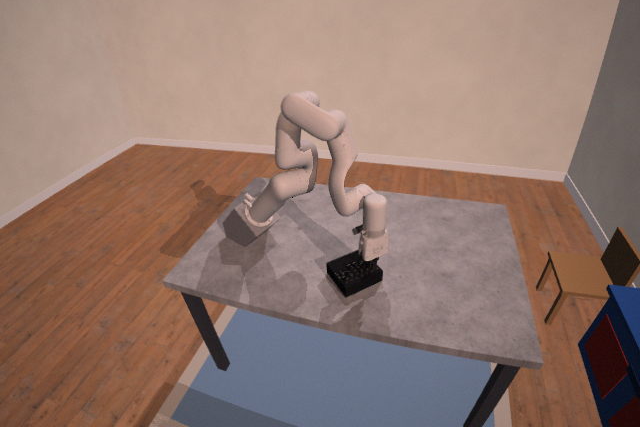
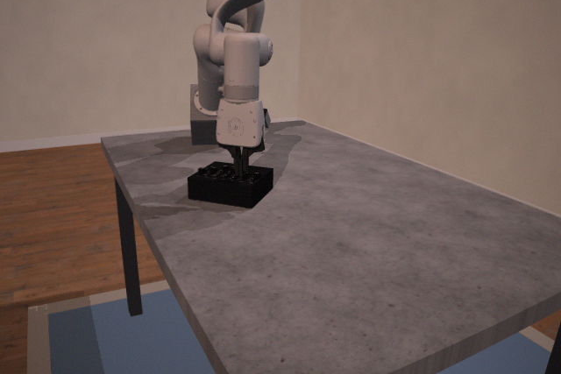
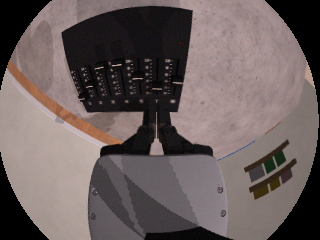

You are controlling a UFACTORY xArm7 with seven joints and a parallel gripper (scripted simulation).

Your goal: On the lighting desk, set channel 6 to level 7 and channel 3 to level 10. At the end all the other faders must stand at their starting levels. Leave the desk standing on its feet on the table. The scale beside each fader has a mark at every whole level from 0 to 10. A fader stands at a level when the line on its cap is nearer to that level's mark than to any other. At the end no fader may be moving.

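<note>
Now: hand 20 mm past the fader cap, 20 mm to the right of it and 30 mm above it.
</note>
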